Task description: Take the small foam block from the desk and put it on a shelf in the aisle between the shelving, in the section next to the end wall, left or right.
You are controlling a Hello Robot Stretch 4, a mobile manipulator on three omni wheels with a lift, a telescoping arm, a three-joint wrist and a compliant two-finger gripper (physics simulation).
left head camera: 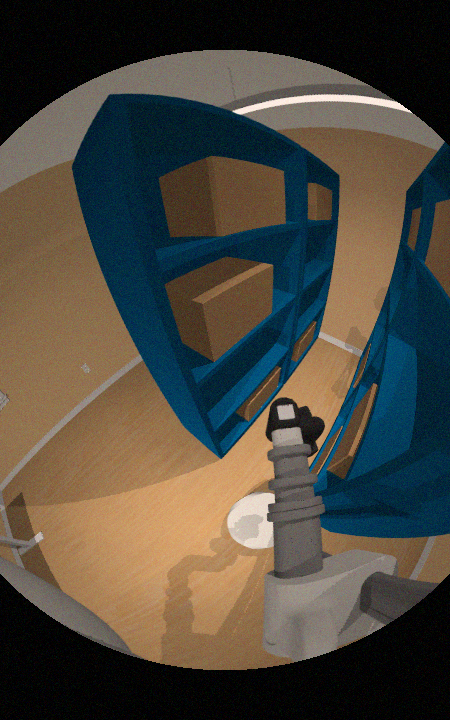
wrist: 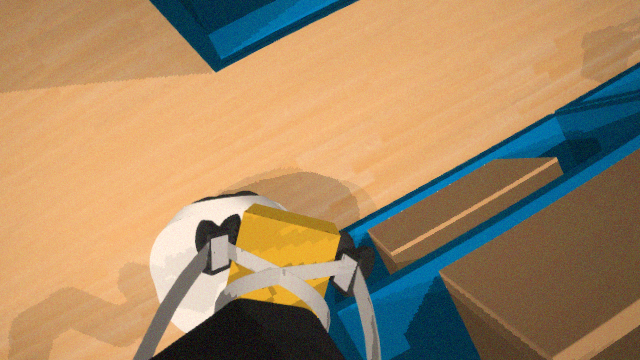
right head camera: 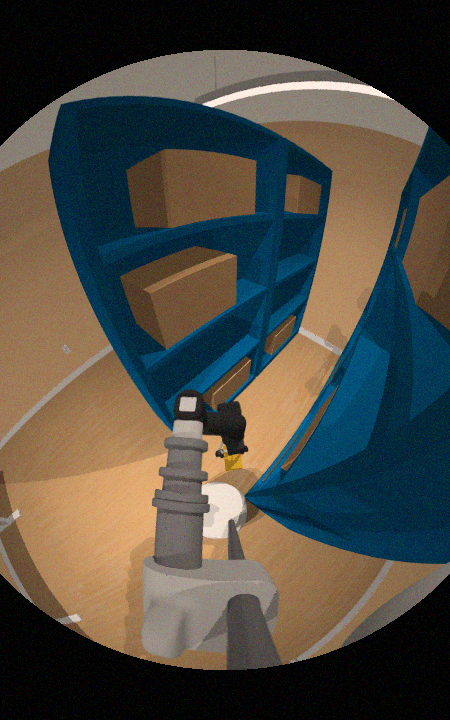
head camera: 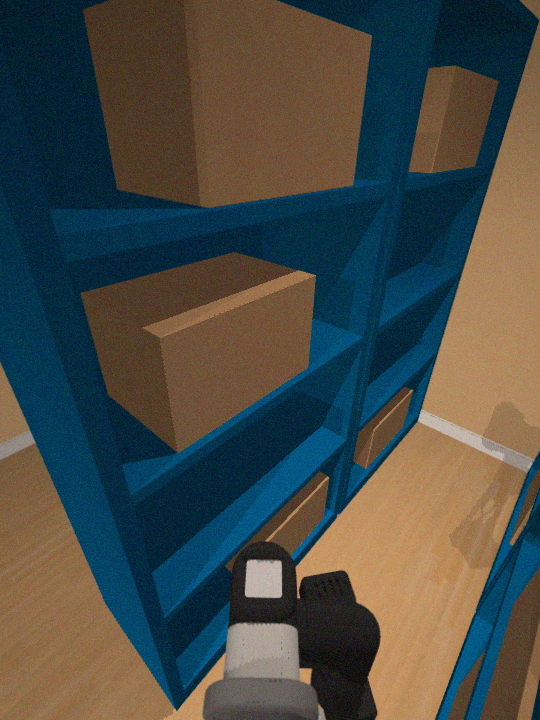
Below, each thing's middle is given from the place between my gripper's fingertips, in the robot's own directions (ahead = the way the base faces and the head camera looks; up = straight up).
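Labels:
Small yellow foam block (wrist: 283, 238) in sight, 20 mm above my hand, 20 mm behind it. Shelf (head camera: 184, 350): 310 mm above my hand, 620 mm ahead of it, 230 mm to the left of it. Of the things named here, by their middles, nearest to my hand: the block.

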